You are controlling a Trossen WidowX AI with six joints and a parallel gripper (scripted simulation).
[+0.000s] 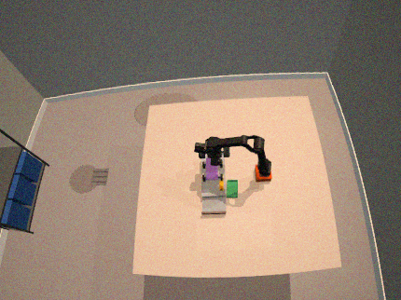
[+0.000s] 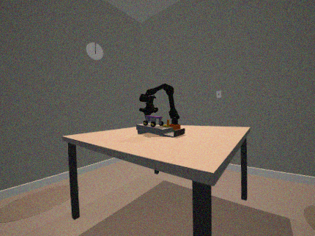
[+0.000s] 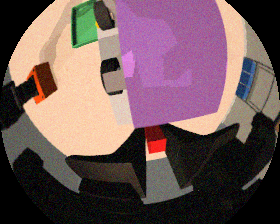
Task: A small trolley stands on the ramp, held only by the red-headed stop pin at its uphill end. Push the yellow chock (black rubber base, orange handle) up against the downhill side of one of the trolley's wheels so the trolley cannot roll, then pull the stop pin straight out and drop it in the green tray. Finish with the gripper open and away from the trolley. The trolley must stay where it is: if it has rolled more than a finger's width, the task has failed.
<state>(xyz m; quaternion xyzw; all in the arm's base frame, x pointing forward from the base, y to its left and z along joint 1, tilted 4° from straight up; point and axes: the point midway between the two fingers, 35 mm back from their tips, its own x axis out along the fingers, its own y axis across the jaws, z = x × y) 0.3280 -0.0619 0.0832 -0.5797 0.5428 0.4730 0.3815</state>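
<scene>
My gripper tip is 190 mm to the right of the yellow chock, 50 mm past it and 50 mm above it. Round my gripper tip: grey ramp (100 mm to the left, 80 mm below, 10 mm ahead); red-headed stop pin (right at my gripper tip); purple-topped trolley (100 mm to the left, 20 mm below, 10 mm ahead).
</scene>
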